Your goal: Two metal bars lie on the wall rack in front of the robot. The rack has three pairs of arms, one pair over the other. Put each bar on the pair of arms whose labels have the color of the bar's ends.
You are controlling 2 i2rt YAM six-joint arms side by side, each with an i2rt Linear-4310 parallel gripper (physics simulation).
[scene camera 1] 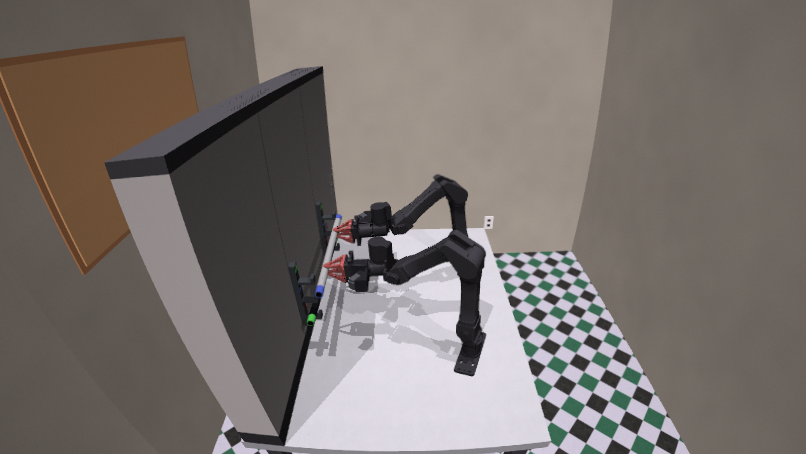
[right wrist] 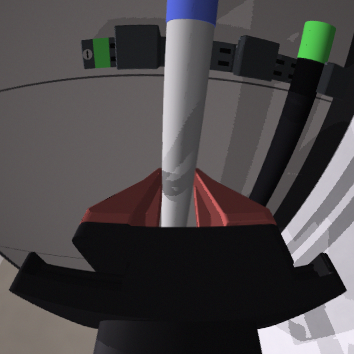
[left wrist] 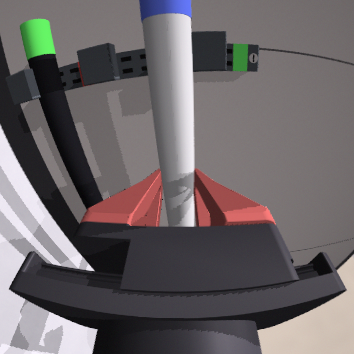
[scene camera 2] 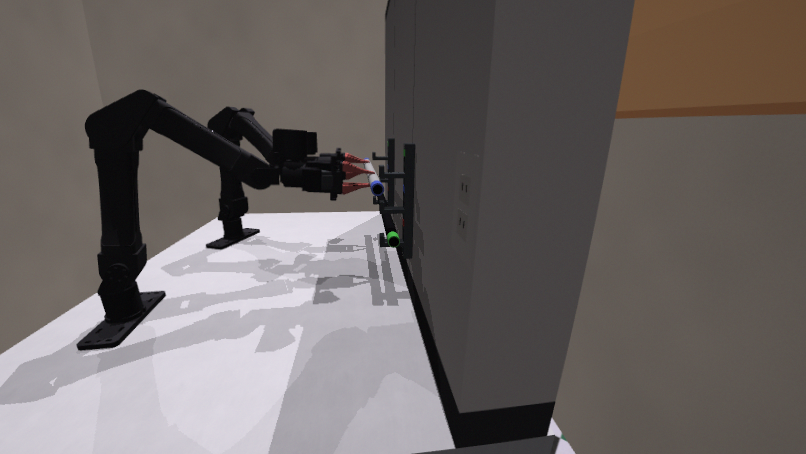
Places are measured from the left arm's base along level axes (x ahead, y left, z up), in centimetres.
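Pixels of known places: left gripper, fingertip midpoint: point(scene camera 1: 324, 269) point(left wrist: 177, 175); right gripper, fingertip midpoint: point(scene camera 1: 333, 232) point(right wrist: 177, 174); left arm's base, origin of the base link: point(scene camera 1: 470, 352) point(scene camera 2: 234, 239); right arm's base, origin of the base link: point(scene camera 2: 127, 318).
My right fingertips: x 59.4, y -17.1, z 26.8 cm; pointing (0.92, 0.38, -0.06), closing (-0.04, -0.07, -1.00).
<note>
For each thing: its top centre in the pictures, then the offset to it from my right fingertips. Level surfaces: height alone.
- silver bar with blue ends, middle of its top: point(left wrist: 196, 253) point(right wrist: 158, 253) point(scene camera 2: 370, 165) point(scene camera 1: 329, 245) dy +11.0, dx -4.9, dz +1.8 cm
- black bar with green ends, middle of its top: point(left wrist: 114, 227) point(right wrist: 236, 226) point(scene camera 2: 385, 207) point(scene camera 1: 323, 272) dy +12.8, dx -1.3, dz -9.9 cm
- white table, its level: dz -26.8 cm
The silver bar with blue ends point(scene camera 1: 331, 250) point(scene camera 2: 373, 178) point(left wrist: 172, 90) point(right wrist: 186, 75) is held level in front of the rack point(scene camera 1: 295, 284) point(scene camera 2: 409, 197) point(left wrist: 210, 50) point(right wrist: 137, 46). In scene camera 2 its near end appears between the heights of the top and middle arms. My left gripper point(scene camera 1: 326, 267) point(left wrist: 177, 175) and my right gripper point(scene camera 1: 335, 229) point(scene camera 2: 371, 178) point(right wrist: 177, 174) are both shut on it. The black bar with green ends point(scene camera 1: 311, 319) point(scene camera 2: 393, 239) point(left wrist: 62, 125) point(right wrist: 295, 110) lies on the lowest pair. Green labels show at the top, red ones lower; the silver bar hides part of the strips.
The rack is fixed to a tall dark panel point(scene camera 1: 225, 225) point(scene camera 2: 439, 253) that stands along the edge of the white table point(scene camera 1: 394, 394) point(scene camera 2: 214, 406). Both arms reach over the table towards the panel. A brown board point(scene camera 1: 112, 129) hangs on the wall behind the panel.
</note>
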